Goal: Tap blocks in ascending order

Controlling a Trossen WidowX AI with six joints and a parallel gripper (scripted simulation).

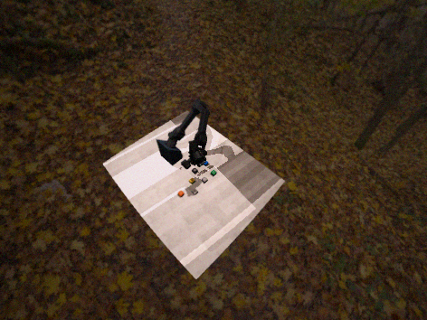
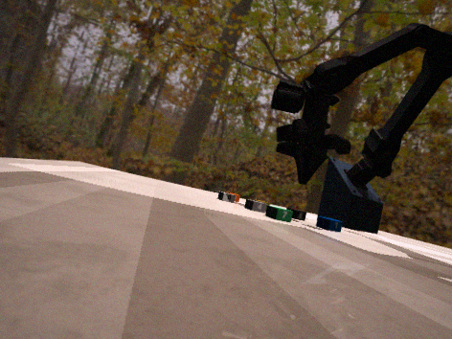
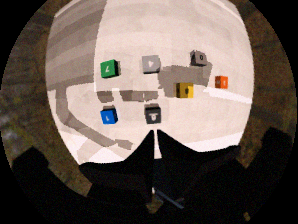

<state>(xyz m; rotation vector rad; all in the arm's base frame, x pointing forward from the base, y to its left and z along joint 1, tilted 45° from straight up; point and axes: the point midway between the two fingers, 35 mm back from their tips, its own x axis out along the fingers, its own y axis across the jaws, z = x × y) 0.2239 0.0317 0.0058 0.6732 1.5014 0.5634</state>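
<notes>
The green block is 11 cm ahead of my gripper tip, 8 cm to the left of it and 7 cm below it. From my gripper tip the other things lie so: blue block: 10 cm to the left, 7 cm below, 1 cm ahead; then black block: 7 cm below; then yellow block: 8 cm to the right, 7 cm below, 4 cm ahead.
</notes>
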